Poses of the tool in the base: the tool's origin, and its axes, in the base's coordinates. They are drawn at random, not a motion.
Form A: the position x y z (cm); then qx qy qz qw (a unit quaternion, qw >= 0).
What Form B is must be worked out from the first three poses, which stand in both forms.
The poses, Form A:
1: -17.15 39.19 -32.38 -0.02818 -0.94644 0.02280 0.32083
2: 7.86 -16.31 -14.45 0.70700 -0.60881 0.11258 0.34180
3: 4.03 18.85 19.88 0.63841 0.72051 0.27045 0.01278
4: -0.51 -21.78 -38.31 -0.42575 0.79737 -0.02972 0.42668
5: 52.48 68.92 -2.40 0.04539 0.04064 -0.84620 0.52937
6: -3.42 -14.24 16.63 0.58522 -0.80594 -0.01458 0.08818
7: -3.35 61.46 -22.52 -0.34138 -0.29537 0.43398 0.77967
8: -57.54 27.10 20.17 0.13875 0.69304 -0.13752 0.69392
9: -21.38 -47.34 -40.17 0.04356 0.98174 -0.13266 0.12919
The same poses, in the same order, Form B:
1:
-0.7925 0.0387 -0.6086 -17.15
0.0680 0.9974 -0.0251 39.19
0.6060 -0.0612 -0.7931 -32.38
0 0 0 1

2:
0.2334 -0.9378 -0.2570 7.86
-0.7839 -0.0250 -0.6204 -16.31
0.5754 0.3462 -0.7410 -14.45
0 0 0 1

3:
-0.1845 0.9130 0.3637 4.03
0.9269 0.0386 0.3734 18.85
0.3269 0.4060 -0.8534 19.88
0 0 0 1

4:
-0.2734 -0.6536 0.7057 -0.51
-0.7043 0.6357 0.3159 -21.78
-0.6551 -0.4107 -0.6341 -38.31
0 0 0 1

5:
-0.4354 0.8996 -0.0338 52.48
-0.8922 -0.4362 -0.1168 68.92
-0.1198 -0.0207 0.9926 -2.40
0 0 0 1

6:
-0.2995 -0.9407 -0.1592 -3.42
-0.9459 0.3146 -0.0797 -14.24
0.1251 0.1267 -0.9840 16.63
0 0 0 1

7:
0.4488 -0.4751 -0.7569 -3.35
0.8784 0.3902 0.2760 61.46
0.1643 -0.7887 0.5924 -22.52
0 0 0 1

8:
0.0016 0.3832 0.9237 -57.54
0.0015 0.9237 -0.3832 27.10
-1.0000 0.0019 0.0009 20.17
0 0 0 1

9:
-0.9628 0.1198 0.2421 -21.38
0.0513 0.9610 -0.2717 -47.34
-0.2652 -0.2492 -0.9314 -40.17
0 0 0 1

